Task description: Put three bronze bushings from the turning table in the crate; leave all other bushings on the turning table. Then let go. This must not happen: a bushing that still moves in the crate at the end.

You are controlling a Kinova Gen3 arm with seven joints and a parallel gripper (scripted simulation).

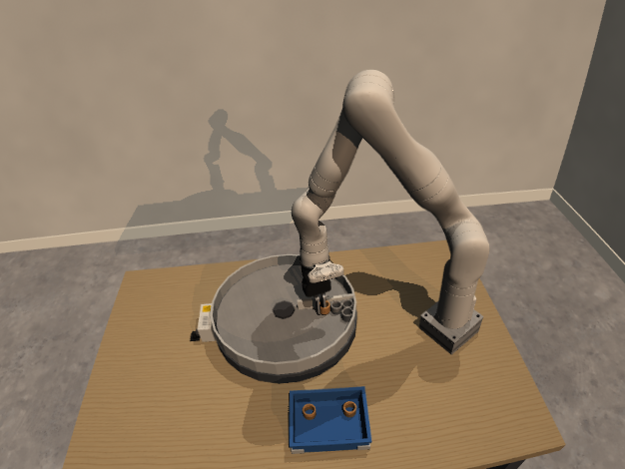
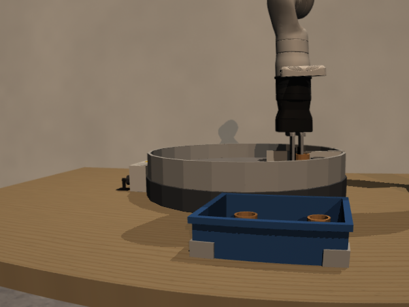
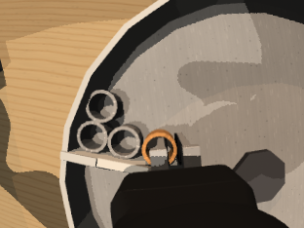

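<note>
Right now my hand is 32 cm to the right of the blue crate, 6 cm above it and 4 cm short of it. From my hand the other things lie so: round grey turning table 10 cm ahead, 3 cm to the right, 3 cm below.
</note>
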